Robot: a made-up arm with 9 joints. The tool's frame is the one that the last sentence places.
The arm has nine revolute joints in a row. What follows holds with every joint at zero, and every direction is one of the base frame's. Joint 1 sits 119 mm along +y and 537 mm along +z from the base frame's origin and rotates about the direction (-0.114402, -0.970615, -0.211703). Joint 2 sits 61 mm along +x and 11 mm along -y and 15 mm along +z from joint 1 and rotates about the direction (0.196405, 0.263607, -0.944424). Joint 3 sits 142 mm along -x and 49 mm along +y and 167 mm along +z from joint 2 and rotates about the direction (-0.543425, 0.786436, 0.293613). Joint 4 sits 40 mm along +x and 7 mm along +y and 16 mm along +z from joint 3 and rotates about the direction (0.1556, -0.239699, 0.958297). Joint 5 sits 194 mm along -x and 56 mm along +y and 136 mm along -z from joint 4 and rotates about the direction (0.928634, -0.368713, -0.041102). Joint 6 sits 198 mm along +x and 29 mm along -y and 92 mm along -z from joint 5 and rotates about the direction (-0.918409, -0.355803, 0.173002). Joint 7 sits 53 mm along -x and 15 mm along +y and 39 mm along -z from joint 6 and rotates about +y. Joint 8 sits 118 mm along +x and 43 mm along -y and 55 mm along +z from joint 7 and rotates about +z. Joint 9 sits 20 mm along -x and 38 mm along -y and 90 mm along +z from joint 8 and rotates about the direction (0.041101, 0.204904, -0.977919). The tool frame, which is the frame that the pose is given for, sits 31 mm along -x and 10 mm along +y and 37 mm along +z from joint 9; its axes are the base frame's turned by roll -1.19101, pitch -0.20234 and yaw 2.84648 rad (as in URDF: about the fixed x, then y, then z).
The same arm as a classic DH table. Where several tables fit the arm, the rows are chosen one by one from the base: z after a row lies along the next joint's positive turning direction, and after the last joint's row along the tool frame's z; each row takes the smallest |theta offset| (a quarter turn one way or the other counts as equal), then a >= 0, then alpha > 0; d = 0 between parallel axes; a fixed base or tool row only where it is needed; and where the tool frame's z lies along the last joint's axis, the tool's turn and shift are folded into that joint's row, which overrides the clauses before.
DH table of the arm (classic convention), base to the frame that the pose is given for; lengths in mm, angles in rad. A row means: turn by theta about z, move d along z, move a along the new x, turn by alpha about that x. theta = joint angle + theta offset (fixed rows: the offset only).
base (fixed): theta0 -0.1173; d 511.4; a -13.9; alpha 1.7841
joint 1: theta0 0.1655; d -120.8; a 63.6; alpha 1.6493
joint 2: theta0 -0.6567; d -153.3; a -45.1; alpha 1.7484
joint 3: theta0 0.3137; d 126.8; a 37.1; alpha 1.5625
joint 4: theta0 0.6026; d -121.5; a -43.6; alpha 1.3761
joint 5: theta0 1.1908; d -36.2; a -72.4; alpha -2.3873
joint 6: theta0 -0.1933; d -43.5; a -48.1; alpha -1.9346
joint 7: theta0 1.3846; d -10.9; a 118.0; alpha 1.5708
joint 8: theta0 -0.1980; d -47.7; a -12.1; alpha -2.9311
joint 9: theta0 0.0191; d -239.6; a -32.6; alpha -2.1530
tool (fixed): theta0 2.9285; d -12.9; a 0.0; alpha 0.0000

